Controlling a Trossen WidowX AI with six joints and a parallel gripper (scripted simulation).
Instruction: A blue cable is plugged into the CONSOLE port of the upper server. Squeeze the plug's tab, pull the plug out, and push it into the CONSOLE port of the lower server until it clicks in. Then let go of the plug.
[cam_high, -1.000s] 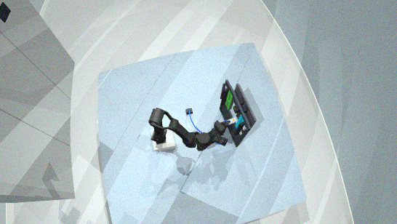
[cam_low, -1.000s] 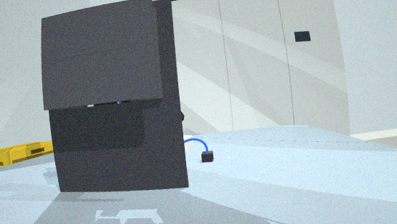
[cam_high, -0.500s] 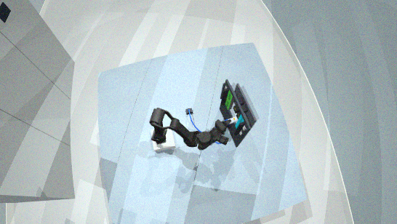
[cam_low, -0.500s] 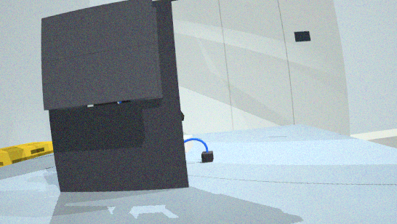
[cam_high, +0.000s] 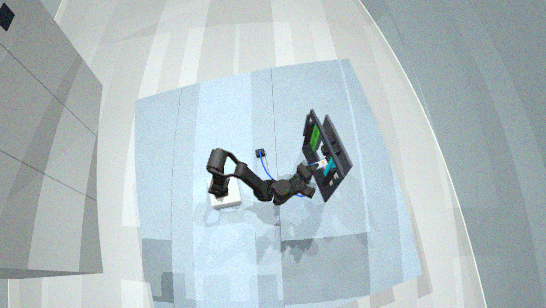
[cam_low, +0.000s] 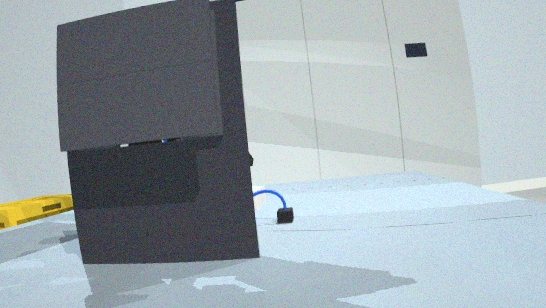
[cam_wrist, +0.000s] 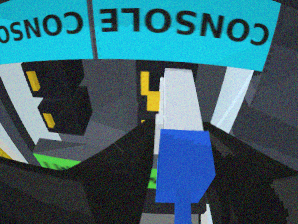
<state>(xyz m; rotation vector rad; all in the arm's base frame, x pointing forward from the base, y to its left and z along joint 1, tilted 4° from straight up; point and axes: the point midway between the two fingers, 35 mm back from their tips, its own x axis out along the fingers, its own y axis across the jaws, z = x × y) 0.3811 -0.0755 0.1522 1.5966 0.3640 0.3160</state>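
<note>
The blue plug lies right at my gripper tip. The rest, counted from my gripper tip: dark block (210 mm below, 200 mm to the left, 190 mm behind).
</note>
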